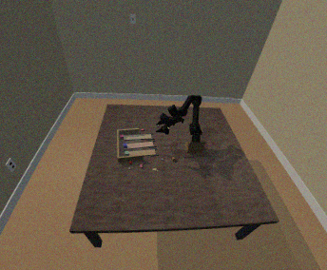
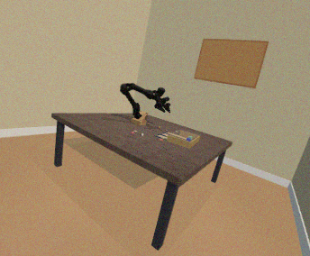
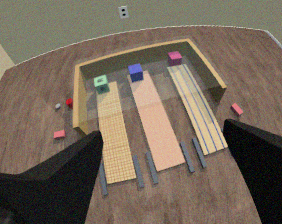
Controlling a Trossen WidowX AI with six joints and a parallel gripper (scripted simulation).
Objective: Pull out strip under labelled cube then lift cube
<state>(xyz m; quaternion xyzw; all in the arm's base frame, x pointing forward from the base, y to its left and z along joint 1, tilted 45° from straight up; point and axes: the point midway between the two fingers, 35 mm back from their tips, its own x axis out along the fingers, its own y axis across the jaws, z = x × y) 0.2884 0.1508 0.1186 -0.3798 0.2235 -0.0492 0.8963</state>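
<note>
Right now my gripper tip is 20 cm above the grey piece, 14 cm to the right of it and 8 cm past it.
</note>
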